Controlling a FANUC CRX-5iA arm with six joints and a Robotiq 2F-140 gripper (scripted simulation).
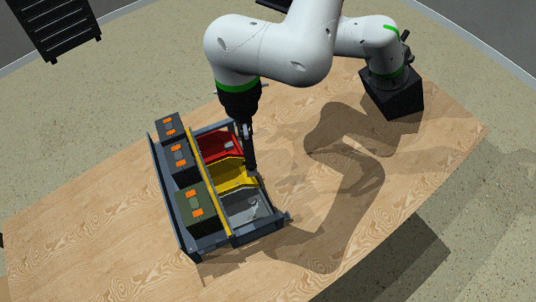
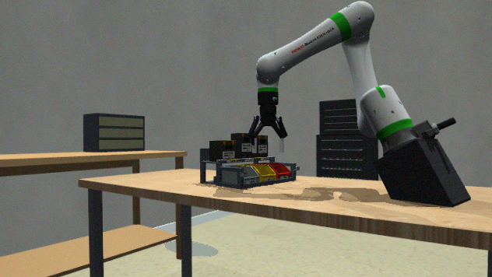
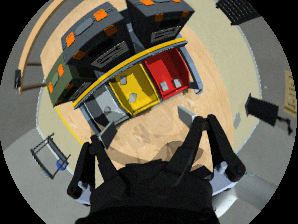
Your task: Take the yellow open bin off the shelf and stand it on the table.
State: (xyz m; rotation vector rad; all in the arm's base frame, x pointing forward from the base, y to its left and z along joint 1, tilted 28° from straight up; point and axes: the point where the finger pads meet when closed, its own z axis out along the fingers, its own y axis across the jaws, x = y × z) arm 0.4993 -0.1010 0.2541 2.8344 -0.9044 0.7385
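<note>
My hand is 110 mm above the yellow open bin, 70 mm short of it and 30 mm to the left of it. The rest, counted from my hand: red bin (130 mm to the right, 110 mm below, 30 mm ahead); then yellow rail (120 mm ahead, 50 mm to the right, 40 mm below); then grey bin (120 mm ahead, 110 mm below, 70 mm to the left).
</note>
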